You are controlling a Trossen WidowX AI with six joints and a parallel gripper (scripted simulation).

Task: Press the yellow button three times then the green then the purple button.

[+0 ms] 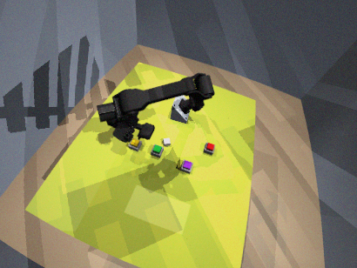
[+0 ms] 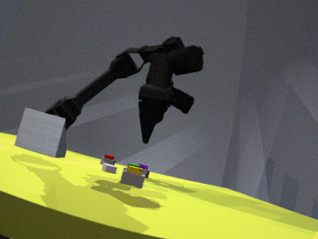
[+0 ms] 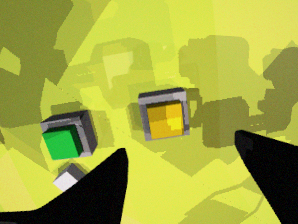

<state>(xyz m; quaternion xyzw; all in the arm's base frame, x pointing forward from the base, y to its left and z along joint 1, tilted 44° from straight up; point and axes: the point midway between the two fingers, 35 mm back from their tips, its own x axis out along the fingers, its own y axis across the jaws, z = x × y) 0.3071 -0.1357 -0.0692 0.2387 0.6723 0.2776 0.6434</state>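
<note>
Right now the yellow button is 1 cm behind my gripper tip and 7 cm below it. From my gripper tip the other things lie so: purple button: 27 cm to the left, 7 cm below; small white block: 9 cm behind, 14 cm to the left, 9 cm below; green button: 2 cm behind, 11 cm to the left, 7 cm below.
</note>
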